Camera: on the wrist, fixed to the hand. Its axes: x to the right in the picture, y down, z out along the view.
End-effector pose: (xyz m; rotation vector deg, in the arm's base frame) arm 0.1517 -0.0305 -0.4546 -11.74 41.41 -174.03
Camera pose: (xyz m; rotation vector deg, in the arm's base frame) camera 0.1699 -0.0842 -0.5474 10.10 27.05 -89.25
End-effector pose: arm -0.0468 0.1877 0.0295 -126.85 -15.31 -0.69
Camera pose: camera -0.0512 0.0862 -0.0092 -108.15 78.78 49.97
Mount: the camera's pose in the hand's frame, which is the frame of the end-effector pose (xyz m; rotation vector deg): -0.0273 0.0893 -0.0557 0.17 -4.39 87.41
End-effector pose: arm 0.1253 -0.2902 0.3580 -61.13 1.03 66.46
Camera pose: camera 0.0737 -0.3487 0.2823 -53.01 51.63 144.97
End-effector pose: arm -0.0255 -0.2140 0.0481 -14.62 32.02 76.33
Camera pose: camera -0.1282 -0.2431 0.0276 19.05 40.00 159.54
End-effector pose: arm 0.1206 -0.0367 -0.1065 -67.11 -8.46 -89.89
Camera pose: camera 0.1562 -0.0870 -0.1960 -50.98 33.36 -9.48
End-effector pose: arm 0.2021 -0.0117 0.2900 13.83 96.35 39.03
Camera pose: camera 0.1371 0.0293 0.3669 91.43 67.15 97.63
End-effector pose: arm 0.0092 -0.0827 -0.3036 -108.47 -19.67 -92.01
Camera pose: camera 0.0096 -0.1801 -0.3520 -82.10 50.92 -25.95
